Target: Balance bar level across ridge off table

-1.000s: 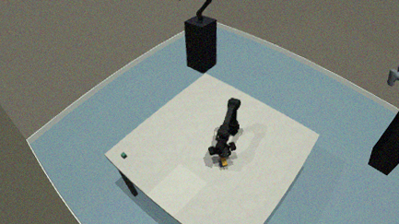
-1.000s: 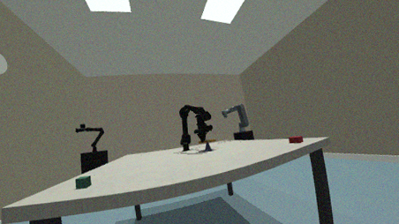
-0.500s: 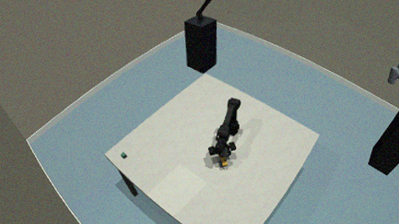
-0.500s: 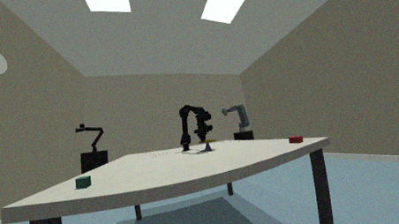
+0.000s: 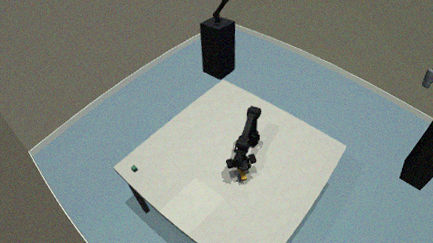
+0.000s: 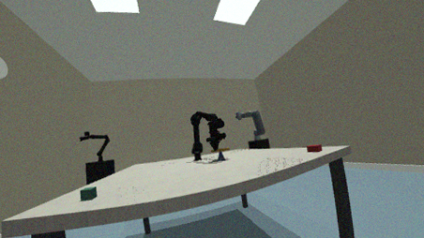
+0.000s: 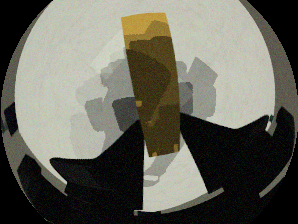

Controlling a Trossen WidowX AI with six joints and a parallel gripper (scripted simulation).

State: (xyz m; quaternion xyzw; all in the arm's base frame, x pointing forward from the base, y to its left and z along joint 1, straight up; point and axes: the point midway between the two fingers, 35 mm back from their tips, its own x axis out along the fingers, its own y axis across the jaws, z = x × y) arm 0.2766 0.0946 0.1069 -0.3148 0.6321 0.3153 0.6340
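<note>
Now: gripper tip 20 mm to the right of the yellow bar and 20 mm short of it. Also, from my gripper tip: green block: 590 mm to the right, 460 mm ahead, 60 mm below; red block: 460 mm ahead, 410 mm to the left, 60 mm below.
</note>
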